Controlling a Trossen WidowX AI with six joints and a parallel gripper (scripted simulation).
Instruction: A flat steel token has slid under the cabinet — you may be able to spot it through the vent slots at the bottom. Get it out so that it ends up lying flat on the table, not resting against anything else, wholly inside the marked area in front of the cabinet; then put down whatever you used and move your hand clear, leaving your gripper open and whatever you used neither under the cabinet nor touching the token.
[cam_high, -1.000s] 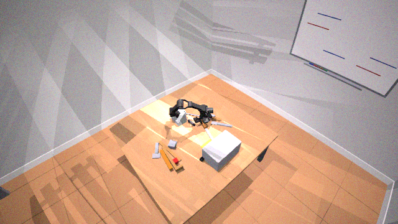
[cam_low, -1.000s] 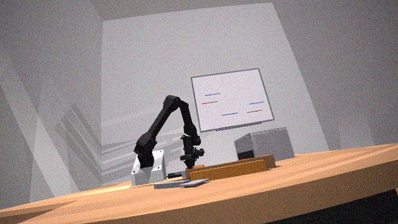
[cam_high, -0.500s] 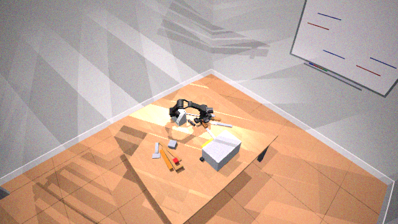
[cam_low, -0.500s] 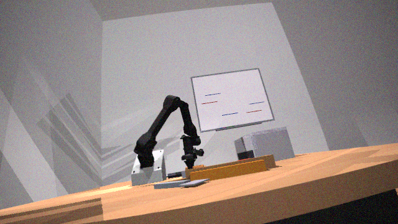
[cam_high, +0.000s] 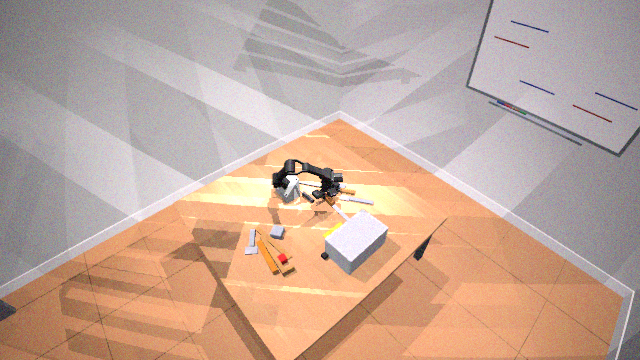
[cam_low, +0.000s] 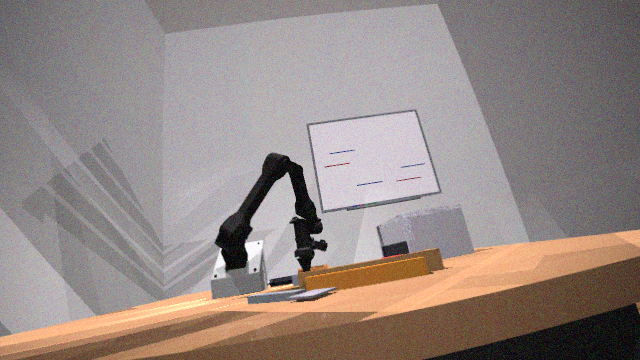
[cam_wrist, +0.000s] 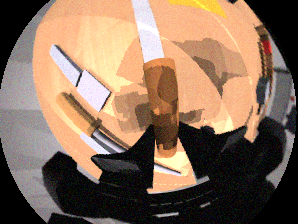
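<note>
My gripper tip is now 13 cm to the right of the grey bar and 7 cm past it. The rest, counted from my gripper tip: thin wooden stick 46 cm to the right, 7 cm ahead; then red block 48 cm to the right, 21 cm ahead, 1 cm above; then grey block 40 cm to the right, 4 cm ahead, 1 cm above.
</note>
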